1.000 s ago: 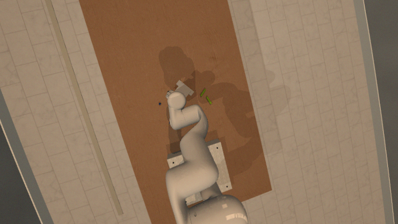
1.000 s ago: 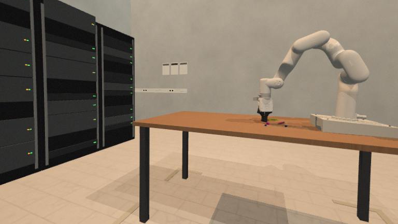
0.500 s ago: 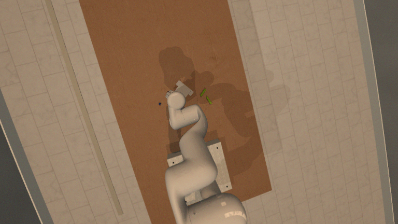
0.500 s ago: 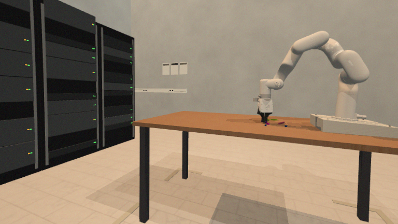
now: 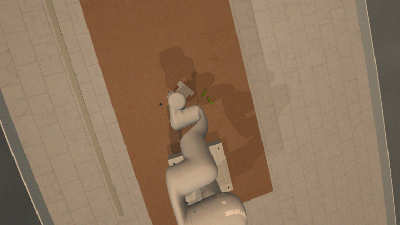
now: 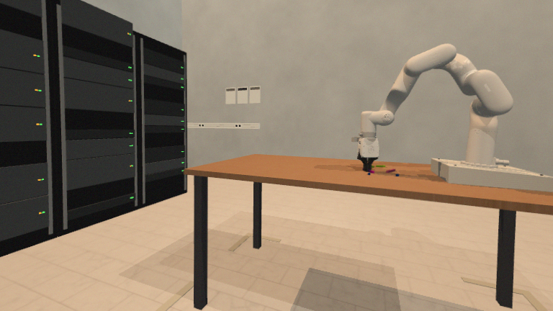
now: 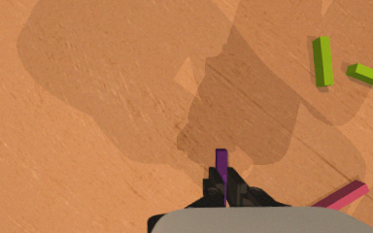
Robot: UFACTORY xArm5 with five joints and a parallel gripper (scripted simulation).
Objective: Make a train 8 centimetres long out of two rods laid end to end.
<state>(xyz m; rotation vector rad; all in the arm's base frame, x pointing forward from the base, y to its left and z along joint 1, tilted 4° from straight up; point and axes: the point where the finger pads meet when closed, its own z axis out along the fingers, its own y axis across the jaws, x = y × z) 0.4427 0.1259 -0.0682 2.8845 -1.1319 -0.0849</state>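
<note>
Right now the purple rod is 2 cm below my hand. Round my hand: blue rod 9 cm to the left, 3 cm behind, 2 cm below; then pink rod 10 cm behind, 7 cm to the right, 2 cm below; then magenta rod 3 cm to the left, 3 cm behind, 2 cm below.
</note>
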